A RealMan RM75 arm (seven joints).
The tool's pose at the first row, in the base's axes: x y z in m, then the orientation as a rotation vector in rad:
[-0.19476, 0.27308, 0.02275, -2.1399, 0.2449, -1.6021]
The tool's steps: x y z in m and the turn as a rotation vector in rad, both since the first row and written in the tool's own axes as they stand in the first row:
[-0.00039, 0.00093, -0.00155, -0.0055, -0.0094, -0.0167]
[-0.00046, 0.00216, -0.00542, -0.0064, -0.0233, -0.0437]
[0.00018, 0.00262, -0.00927, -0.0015, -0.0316, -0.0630]
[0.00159, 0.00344, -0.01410, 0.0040, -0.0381, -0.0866]
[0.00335, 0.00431, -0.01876, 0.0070, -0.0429, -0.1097]
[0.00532, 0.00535, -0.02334, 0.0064, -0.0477, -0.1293]
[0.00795, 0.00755, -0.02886, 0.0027, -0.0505, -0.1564]
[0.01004, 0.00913, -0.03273, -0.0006, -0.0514, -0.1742]
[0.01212, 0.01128, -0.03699, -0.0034, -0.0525, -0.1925]
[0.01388, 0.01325, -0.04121, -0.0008, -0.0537, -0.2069]
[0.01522, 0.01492, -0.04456, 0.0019, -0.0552, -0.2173]
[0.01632, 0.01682, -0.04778, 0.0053, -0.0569, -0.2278]
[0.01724, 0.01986, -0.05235, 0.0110, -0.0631, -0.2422]
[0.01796, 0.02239, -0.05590, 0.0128, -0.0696, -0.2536]
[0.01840, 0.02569, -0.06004, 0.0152, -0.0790, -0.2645]
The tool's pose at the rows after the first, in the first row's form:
[-0.19623, 0.27203, 0.02233, -2.1586, 0.2293, -1.6021]
[-0.19974, 0.27001, 0.02257, -2.1816, 0.1974, -1.6015]
[-0.20312, 0.26839, 0.02377, -2.1924, 0.1703, -1.6017]
[-0.20713, 0.26590, 0.02568, -2.2031, 0.1385, -1.6059]
[-0.21088, 0.26327, 0.02783, -2.2141, 0.1098, -1.6120]
[-0.21446, 0.26043, 0.03007, -2.2262, 0.0876, -1.6170]
[-0.21857, 0.25606, 0.03256, -2.2422, 0.0604, -1.6288]
[-0.22138, 0.25286, 0.03450, -2.2526, 0.0433, -1.6377]
[-0.22449, 0.24908, 0.03626, -2.2629, 0.0252, -1.6465]
[-0.22768, 0.24558, 0.03782, -2.2673, 0.0067, -1.6519]
[-0.23021, 0.24274, 0.03895, -2.2703, -0.0076, -1.6548]
[-0.23267, 0.23982, 0.03975, -2.2728, -0.0227, -1.6573]
[-0.23631, 0.23564, 0.04017, -2.2781, -0.0455, -1.6560]
[-0.23912, 0.23224, 0.04043, -2.2857, -0.0619, -1.6536]
[-0.24248, 0.22812, 0.04022, -2.2946, -0.0792, -1.6474]

